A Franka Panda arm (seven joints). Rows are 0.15 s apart.
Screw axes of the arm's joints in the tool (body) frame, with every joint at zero. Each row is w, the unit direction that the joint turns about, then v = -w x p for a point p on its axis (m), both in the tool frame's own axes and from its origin. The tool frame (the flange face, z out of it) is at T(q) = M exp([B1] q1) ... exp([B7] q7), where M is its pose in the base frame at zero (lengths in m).
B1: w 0 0 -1 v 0.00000 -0.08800 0.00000
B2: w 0 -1 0 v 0.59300 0.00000 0.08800
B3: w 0 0 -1 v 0.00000 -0.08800 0.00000
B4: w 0 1 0 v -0.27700 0.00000 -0.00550
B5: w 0 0 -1 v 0.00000 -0.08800 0.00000
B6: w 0 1 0 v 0.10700 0.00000 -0.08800
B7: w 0 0 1 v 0.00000 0.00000 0.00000
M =
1 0 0 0.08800
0 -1 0 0.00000
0 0 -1 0.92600
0 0 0 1
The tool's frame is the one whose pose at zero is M.
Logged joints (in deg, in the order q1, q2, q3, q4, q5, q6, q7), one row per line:
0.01 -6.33 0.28 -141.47 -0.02 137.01 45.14
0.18 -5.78 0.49 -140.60 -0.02 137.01 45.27
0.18 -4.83 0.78 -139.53 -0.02 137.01 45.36
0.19 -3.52 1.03 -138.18 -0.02 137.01 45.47
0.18 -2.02 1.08 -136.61 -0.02 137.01 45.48
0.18 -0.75 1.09 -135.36 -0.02 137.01 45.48
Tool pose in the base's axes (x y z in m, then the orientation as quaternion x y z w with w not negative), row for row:
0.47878 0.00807 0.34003 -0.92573 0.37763 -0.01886 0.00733
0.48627 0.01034 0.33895 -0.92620 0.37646 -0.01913 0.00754
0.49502 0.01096 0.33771 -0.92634 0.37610 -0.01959 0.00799
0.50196 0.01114 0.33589 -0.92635 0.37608 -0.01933 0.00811
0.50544 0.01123 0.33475 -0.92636 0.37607 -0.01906 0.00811
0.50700 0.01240 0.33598 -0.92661 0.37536 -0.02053 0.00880
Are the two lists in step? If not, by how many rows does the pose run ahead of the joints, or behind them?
The pose runs 2 rows ahead of the joints: the pose in row i belongs to the joints in row i + 2.
